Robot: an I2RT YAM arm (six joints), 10 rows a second.
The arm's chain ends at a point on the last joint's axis. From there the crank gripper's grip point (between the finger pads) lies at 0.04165 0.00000 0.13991 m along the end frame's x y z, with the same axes.
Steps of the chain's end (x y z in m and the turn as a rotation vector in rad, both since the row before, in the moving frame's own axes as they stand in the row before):
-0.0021 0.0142 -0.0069 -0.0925 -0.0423 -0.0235
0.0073 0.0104 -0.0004 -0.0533 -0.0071 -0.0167
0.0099 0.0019 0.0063 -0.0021 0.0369 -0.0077
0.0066 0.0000 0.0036 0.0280 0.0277 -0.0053
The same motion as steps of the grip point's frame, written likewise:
-0.0079 0.0263 -0.0058 -0.0925 -0.0423 -0.0235
0.0064 0.0172 -0.0003 -0.0533 -0.0071 -0.0167
0.0150 0.0019 0.0047 -0.0021 0.0369 -0.0077
0.0104 -0.0041 0.0023 0.0280 0.0277 -0.0053

